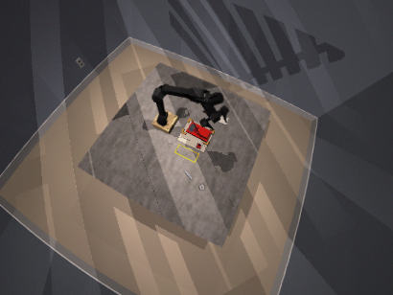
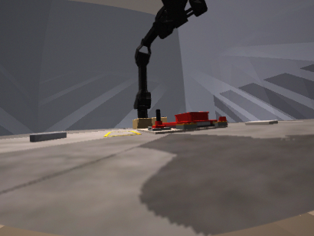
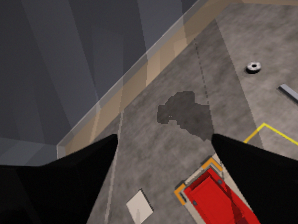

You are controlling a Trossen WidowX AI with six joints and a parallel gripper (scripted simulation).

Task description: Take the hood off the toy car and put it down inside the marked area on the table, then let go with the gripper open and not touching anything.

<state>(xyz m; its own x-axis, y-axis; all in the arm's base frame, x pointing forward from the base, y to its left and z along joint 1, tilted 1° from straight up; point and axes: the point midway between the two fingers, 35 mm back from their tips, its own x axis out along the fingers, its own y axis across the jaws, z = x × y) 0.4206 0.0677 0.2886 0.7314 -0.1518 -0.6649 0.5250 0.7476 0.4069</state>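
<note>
Right now my gripper tip is 280 mm above the hood, 100 mm past it and 40 mm to the right of it. From my gripper tip the other things lie so: white tile 320 mm below, 260 mm to the left, 10 mm behind.
</note>
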